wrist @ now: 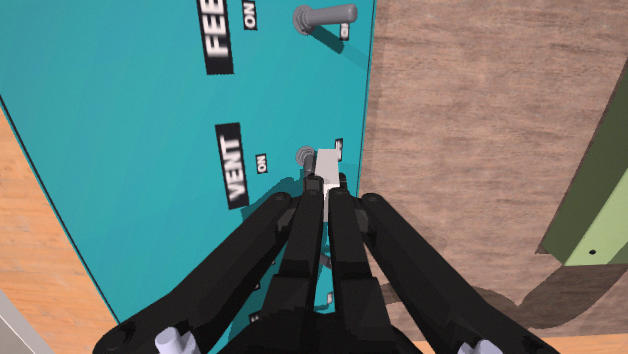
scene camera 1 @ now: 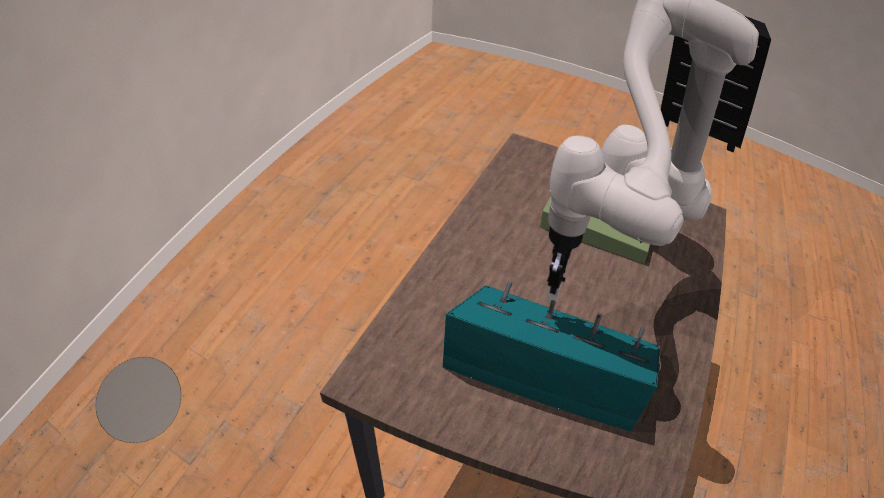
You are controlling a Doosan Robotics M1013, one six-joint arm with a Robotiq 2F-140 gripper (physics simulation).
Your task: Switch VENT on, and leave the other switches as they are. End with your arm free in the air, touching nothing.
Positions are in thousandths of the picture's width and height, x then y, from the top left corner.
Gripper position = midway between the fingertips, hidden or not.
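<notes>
There's a teal switch box (scene camera 1: 579, 690), and the wrist view gives you that box (wrist: 244, 388) too. As for the gripper (scene camera 1: 624, 601), you can also spot the gripper (wrist: 521, 462) from the wrist.
</notes>
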